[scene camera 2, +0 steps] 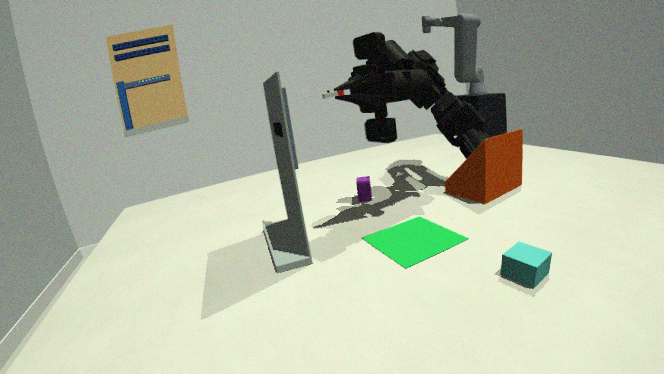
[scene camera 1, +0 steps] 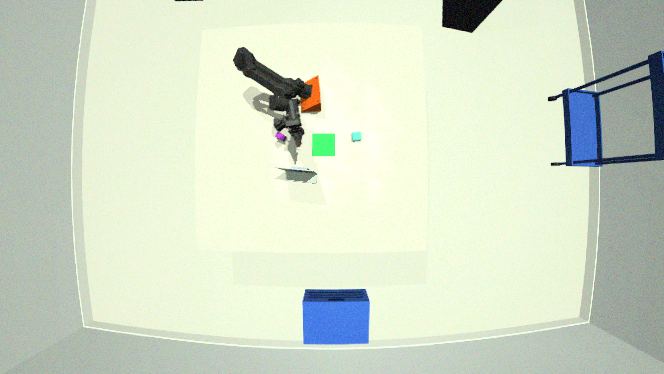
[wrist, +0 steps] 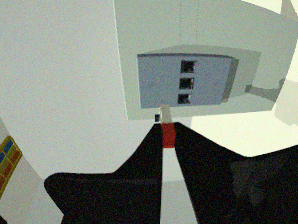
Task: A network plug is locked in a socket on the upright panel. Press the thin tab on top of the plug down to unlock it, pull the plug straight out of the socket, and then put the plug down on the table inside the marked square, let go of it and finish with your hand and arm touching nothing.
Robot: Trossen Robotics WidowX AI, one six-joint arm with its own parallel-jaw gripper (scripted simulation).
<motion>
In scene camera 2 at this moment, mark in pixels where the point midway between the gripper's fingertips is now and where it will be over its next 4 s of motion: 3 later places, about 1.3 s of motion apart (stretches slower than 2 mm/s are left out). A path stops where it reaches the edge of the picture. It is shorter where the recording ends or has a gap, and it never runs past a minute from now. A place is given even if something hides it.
My gripper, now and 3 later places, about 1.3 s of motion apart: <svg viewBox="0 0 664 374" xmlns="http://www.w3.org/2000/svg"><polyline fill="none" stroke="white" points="335,93 365,132 408,192 409,222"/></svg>
</motion>
